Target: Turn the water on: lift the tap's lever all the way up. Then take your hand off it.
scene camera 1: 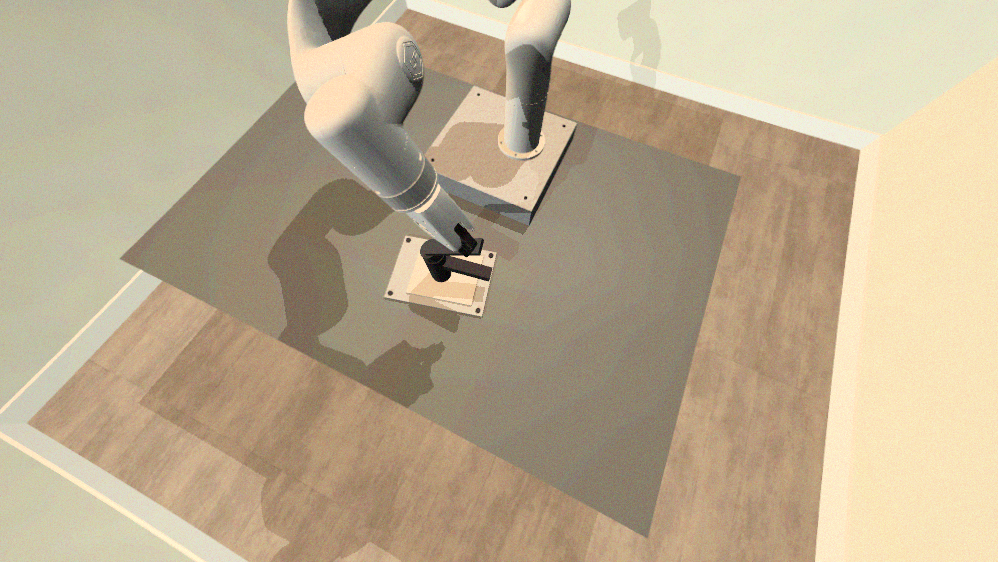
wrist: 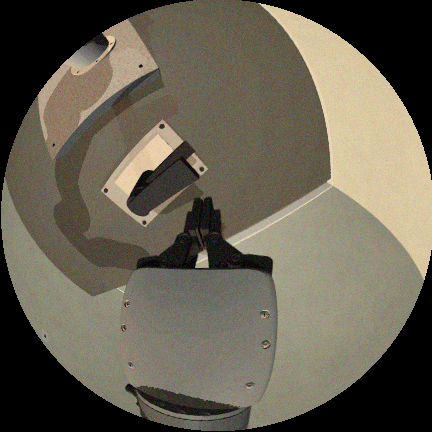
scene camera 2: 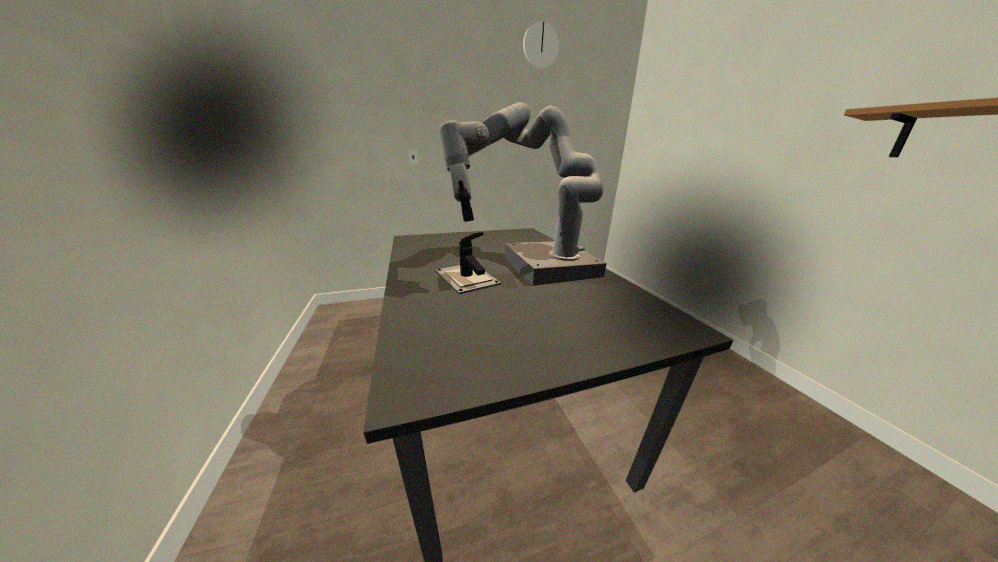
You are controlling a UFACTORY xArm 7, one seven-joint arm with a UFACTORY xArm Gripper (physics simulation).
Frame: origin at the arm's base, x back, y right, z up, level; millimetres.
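Seen in the pictures: gripper, between the fingertips: (scene camera 1: 469, 249) (wrist: 205, 207) (scene camera 2: 469, 220); arm's base, origin of its link: (scene camera 1: 521, 142) (scene camera 2: 563, 255).
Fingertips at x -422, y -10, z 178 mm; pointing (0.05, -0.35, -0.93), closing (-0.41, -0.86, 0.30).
Observation:
Offsets run from my fingertips to a thing's middle. "pt": to the spot under its first point. Level surfaces: height alone.
The black tap @[pt dx +0, dy +87, dz -174 mm] (scene camera 1: 439, 273) (scene camera 2: 465, 263) stands upright on a pale square plate (scene camera 1: 396, 287) (wrist: 114, 186). Its spout @[dx +27, dy +29, dz -166 mm] (scene camera 1: 473, 268) (scene camera 2: 477, 265) (wrist: 186, 148) sticks out low on one side. Its flat lever @[dx +26, dy +48, dz -69 mm] (scene camera 1: 443, 247) (scene camera 2: 473, 238) (wrist: 167, 187) sits on top of the body, above the spout, and slopes upward toward its free end in the scene camera 2 view. My gripper (scene camera 1: 466, 251) (scene camera 2: 467, 219) (wrist: 205, 207) is shut and empty. In the scene camera 2 view a gap shows between its fingertips and the lever below; in the scene camera 1 view the fingers overlap the lever's free end.
The tap's plate is on a dark table @[dz -244 mm] (scene camera 1: 593, 314) (scene camera 2: 488, 349). The arm's base block (scene camera 1: 481, 104) (scene camera 2: 565, 270) (wrist: 135, 75) stands on the table behind the tap. A wooden shelf (scene camera 2: 928, 108) is on the right wall, away from the arm.

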